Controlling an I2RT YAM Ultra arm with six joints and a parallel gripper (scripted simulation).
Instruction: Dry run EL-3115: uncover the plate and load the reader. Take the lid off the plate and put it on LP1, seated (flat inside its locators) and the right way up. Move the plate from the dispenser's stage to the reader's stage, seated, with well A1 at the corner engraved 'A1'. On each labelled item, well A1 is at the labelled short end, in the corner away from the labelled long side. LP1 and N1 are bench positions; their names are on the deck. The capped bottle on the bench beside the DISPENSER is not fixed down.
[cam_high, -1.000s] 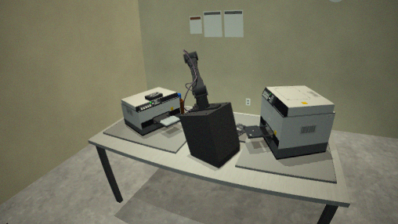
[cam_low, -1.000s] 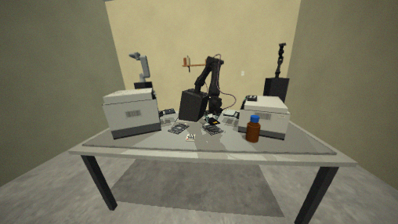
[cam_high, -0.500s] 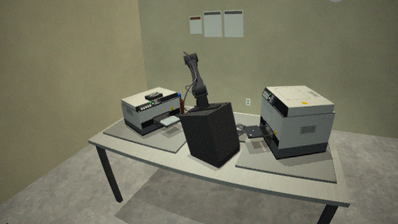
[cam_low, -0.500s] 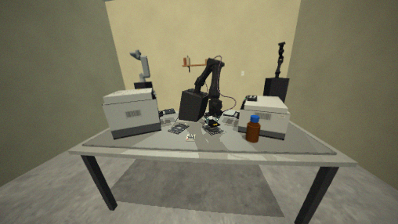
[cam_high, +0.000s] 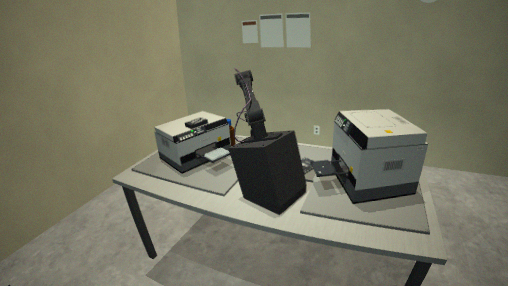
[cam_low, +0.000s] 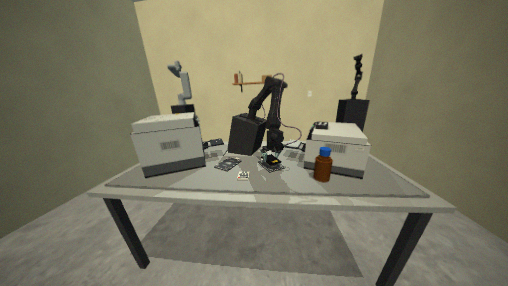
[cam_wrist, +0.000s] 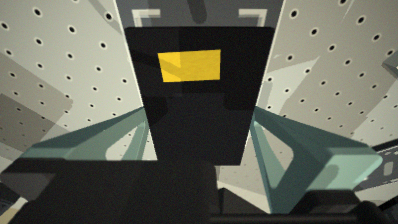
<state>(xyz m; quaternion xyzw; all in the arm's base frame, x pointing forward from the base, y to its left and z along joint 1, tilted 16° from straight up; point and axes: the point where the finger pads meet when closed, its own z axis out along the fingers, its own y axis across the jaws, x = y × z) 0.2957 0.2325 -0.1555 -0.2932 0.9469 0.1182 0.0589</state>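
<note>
Right now my hand is 90 mm past the LP1 tag, 60 mm to the left of it and 50 mm above it. Also, from my hand: dark lid right at my hand; then brown capped bottle 120 mm ahead, 300 mm to the left, 70 mm above; then pale well plate 200 mm behind, 160 mm to the left, 50 mm above.
</note>
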